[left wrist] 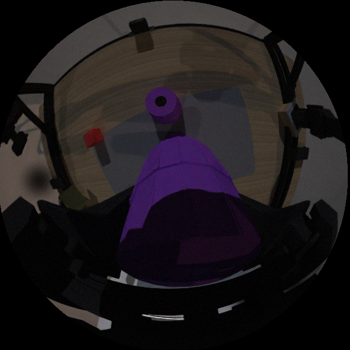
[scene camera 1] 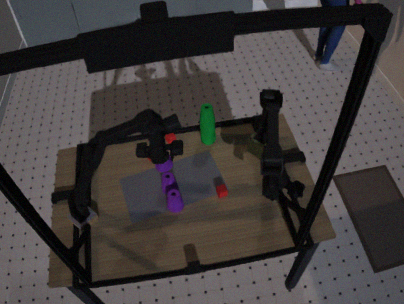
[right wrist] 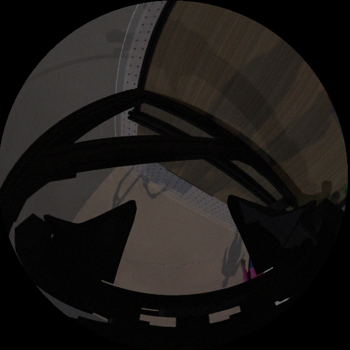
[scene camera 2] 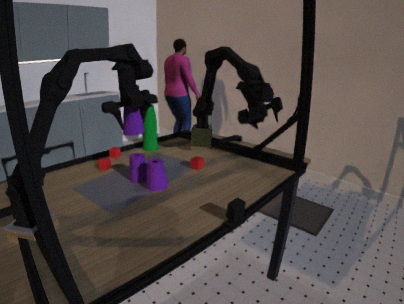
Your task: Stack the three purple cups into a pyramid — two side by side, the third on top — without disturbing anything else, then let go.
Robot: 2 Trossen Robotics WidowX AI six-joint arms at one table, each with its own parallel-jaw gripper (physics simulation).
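Where they show: left gripper, between the fingertips: (scene camera 2: 132,127); right gripper, between the fingertips: (scene camera 2: 267,125); left arm's base, origin of its link: (scene camera 1: 81,214) (scene camera 2: 30,219); right arm's base, origin of its link: (scene camera 1: 262,137) (scene camera 2: 202,126).
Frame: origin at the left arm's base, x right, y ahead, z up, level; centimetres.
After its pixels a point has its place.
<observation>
Two purple cups stand upside down close together: the rear cup (scene camera 1: 168,183) @[x 21.5, y 34.9, z 3.5 cm] (scene camera 2: 137,169) @[x 20.3, y 33.7, z 0.8 cm] on the grey mat, the front cup (scene camera 1: 175,201) @[x 29.9, y 29.9, z 3.3 cm] (scene camera 2: 156,177) @[x 28.5, y 28.4, z 0.6 cm] (left wrist: 162,107) at its front edge. Whether they touch is unclear. My left gripper (scene camera 1: 160,149) (left wrist: 180,190) is shut on the third purple cup (scene camera 1: 164,166) @[x 22.0, y 34.2, z 16.8 cm] (scene camera 2: 133,122) @[x 20.6, y 33.2, z 17.7 cm] (left wrist: 185,172), holding it upside down, raised above the table and behind the standing pair. It hides most of the rear cup in the left wrist view. My right gripper (scene camera 1: 284,190) (scene camera 2: 263,118) @[x 69.1, y 58.2, z 11.8 cm] (right wrist: 182,203) is open and empty, raised at the right side.
The grey mat (scene camera 1: 142,197) @[x 13.0, y 25.2, z -4.1 cm] (scene camera 2: 105,192) @[x 11.0, y 24.7, z -4.1 cm] (left wrist: 225,125) lies mid-table. A red cube (scene camera 1: 222,191) @[x 41.1, y 47.6, z -0.1 cm] (scene camera 2: 197,162) @[x 40.4, y 46.3, z -1.0 cm] (left wrist: 93,137) sits right of the cups; two more (scene camera 2: 104,163) @[x 2.8, y 42.5, z -1.0 cm] (scene camera 2: 115,152) @[x 1.9, y 56.5, z -1.3 cm] lie behind. A green bottle (scene camera 1: 207,125) (scene camera 2: 150,132) stands at the back, an olive box (scene camera 2: 201,136) @[x 40.1, y 75.7, z 1.2 cm] by the right arm's base.
</observation>
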